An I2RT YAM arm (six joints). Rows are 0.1 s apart.
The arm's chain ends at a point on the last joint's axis. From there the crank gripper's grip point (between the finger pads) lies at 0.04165 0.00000 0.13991 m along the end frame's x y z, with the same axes.
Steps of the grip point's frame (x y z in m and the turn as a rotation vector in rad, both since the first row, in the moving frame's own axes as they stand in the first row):
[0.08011, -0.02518, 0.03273, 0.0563, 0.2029, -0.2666]
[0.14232, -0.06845, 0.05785, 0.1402, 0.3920, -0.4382]
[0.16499, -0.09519, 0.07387, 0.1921, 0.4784, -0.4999]
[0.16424, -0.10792, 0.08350, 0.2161, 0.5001, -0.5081]
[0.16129, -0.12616, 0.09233, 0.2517, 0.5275, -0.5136]
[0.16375, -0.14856, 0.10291, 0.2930, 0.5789, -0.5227]
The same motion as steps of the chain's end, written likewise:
[0.05562, -0.00305, 0.04440, 0.0563, 0.2029, -0.2666]
[0.10191, -0.02230, 0.08620, 0.1402, 0.3920, -0.4382]
[0.11965, -0.03730, 0.11185, 0.1921, 0.4784, -0.4999]
[0.11800, -0.04633, 0.12446, 0.2161, 0.5001, -0.5081]
[0.11404, -0.05971, 0.13742, 0.2517, 0.5275, -0.5136]
[0.11387, -0.07617, 0.15512, 0.2930, 0.5789, -0.5227]

